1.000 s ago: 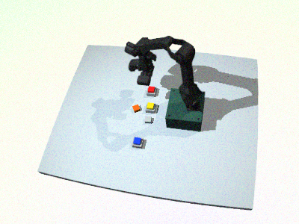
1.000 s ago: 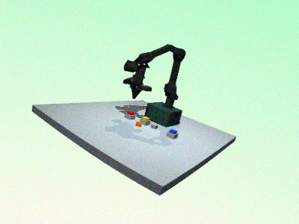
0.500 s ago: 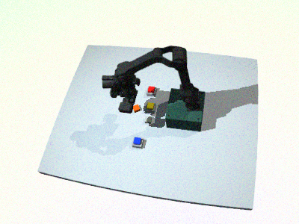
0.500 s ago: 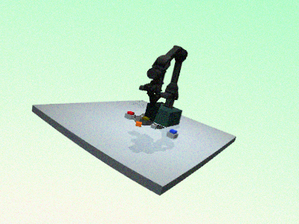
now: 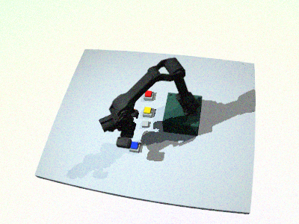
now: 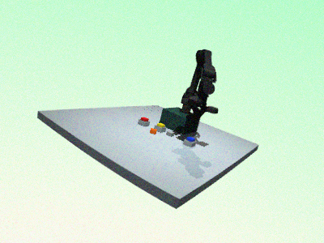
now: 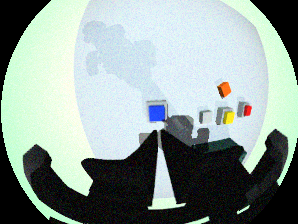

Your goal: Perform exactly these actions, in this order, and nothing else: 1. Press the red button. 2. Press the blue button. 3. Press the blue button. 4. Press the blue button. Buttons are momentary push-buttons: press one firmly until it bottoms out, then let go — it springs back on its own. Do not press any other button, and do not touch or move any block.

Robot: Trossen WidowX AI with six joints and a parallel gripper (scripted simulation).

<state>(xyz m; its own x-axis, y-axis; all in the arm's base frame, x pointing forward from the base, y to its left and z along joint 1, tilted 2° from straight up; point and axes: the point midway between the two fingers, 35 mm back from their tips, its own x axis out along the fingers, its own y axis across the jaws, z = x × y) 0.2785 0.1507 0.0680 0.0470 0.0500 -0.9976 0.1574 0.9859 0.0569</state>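
Now: the blue button 9 cm below my gripper tip. Round my gripper tip: grey block 13 cm to the right, 11 cm below, 5 cm behind; then orange block 20 cm to the right, 11 cm below, 2 cm ahead; then yellow button 20 cm to the right, 9 cm below, 6 cm behind.
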